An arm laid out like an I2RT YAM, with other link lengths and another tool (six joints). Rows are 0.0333 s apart.
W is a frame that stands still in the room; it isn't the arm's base.
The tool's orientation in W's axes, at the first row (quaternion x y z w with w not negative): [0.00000 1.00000 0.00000 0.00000]
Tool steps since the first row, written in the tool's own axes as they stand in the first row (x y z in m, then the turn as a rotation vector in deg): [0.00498 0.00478 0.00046 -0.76 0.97 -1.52]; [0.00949 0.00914 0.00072 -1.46 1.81 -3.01]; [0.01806 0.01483 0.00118 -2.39 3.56 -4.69]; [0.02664 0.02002 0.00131 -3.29 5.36 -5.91]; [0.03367 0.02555 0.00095 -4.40 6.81 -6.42]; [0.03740 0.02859 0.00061 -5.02 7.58 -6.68]
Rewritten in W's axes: [-0.00498 0.00478 -0.00046 0.76 0.97 1.52]; [-0.00949 0.00914 -0.00072 1.46 1.81 3.01]; [-0.01806 0.01483 -0.00118 2.39 3.56 4.69]; [-0.02664 0.02002 -0.00131 3.29 5.36 5.91]; [-0.03367 0.02555 -0.00095 4.40 6.81 6.42]; [-0.03740 0.02859 -0.00061 5.02 7.58 6.68]
